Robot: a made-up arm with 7 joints.
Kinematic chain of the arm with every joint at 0, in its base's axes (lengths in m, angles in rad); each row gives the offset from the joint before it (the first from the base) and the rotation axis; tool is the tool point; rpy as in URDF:
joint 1: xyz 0 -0.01 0.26 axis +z
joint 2: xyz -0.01 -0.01 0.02 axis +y
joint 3: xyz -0.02 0 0.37 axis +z
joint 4: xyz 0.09 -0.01 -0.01 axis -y
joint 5: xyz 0.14 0 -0.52 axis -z
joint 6: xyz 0 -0.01 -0.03 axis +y
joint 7: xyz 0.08 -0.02 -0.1 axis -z
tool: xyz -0.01 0 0.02 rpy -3.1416 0 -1.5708
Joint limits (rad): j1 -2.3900..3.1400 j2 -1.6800..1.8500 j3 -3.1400..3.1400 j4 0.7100..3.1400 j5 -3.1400..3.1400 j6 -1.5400..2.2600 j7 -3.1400..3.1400
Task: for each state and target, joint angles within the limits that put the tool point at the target. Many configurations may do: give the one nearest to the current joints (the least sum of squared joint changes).
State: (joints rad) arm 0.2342 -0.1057 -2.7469 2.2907 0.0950 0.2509 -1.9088
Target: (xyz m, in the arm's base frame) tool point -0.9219 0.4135 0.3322
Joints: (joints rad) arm -0.3977 -0.8012 -3.1208 1.9159 0.1431 0.3185 -1.9064
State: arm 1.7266 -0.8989 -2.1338 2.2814 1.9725 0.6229 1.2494
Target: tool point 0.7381 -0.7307 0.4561
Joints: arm 1.9811 -1.0876 -2.1558 2.3782 1.9703 0.6892 1.2761
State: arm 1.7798 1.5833 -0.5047 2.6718 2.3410 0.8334 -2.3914
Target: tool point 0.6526 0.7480 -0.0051
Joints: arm 1.0585 1.6558 -0.7956 2.6571 2.4965 0.9378 -2.5138
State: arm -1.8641 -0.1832 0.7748 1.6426 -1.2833 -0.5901 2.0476
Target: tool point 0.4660 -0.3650 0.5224
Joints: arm -1.7488 -0.2621 0.8239 0.9155 -1.4838 -0.7839 2.0466
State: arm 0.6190 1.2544 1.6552 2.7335 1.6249 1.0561 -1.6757
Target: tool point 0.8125 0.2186 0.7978
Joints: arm 0.3100 1.1118 1.6745 3.1400 1.6256 1.5193 -1.6106
